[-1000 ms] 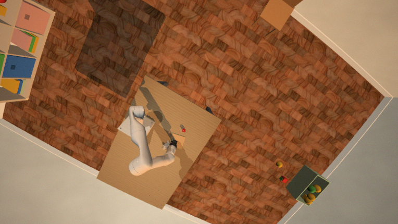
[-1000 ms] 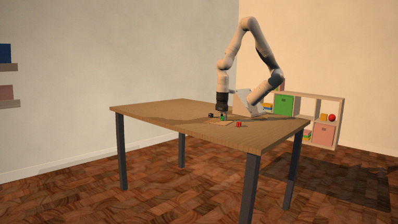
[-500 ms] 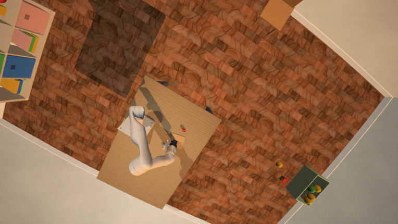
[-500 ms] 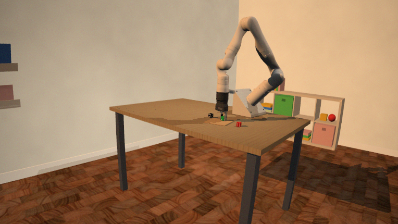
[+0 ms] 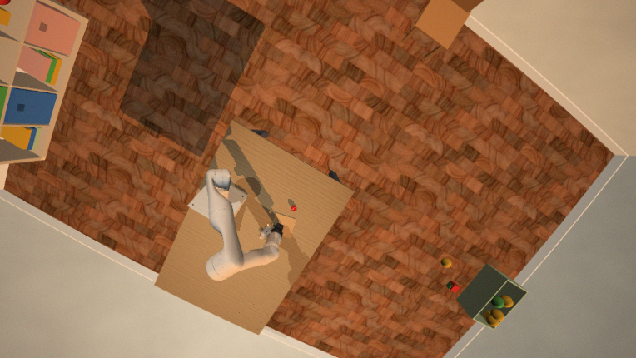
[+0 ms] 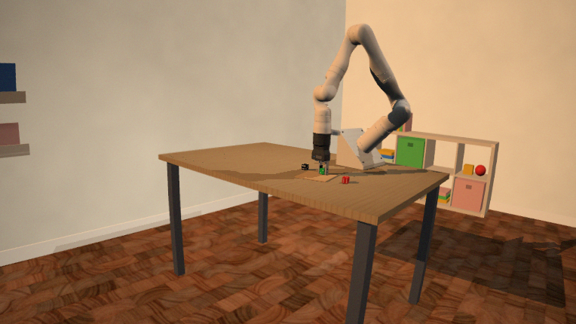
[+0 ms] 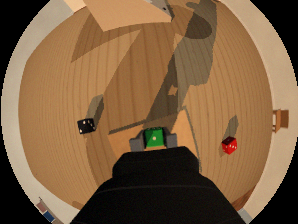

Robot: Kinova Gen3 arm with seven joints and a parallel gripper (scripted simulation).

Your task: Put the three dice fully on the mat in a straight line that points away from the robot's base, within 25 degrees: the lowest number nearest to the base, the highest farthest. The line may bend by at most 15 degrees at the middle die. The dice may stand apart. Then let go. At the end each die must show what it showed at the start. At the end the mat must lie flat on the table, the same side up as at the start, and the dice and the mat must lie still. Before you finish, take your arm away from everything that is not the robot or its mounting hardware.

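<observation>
My hand is 10 mm above the green die. From my hand the other things lie so: red die 140 mm to the left, 50 mm ahead, 10 mm below; then black die 120 mm to the right, 30 mm behind, 10 mm below; then tan mat 50 mm ahead, 20 mm below.
</observation>
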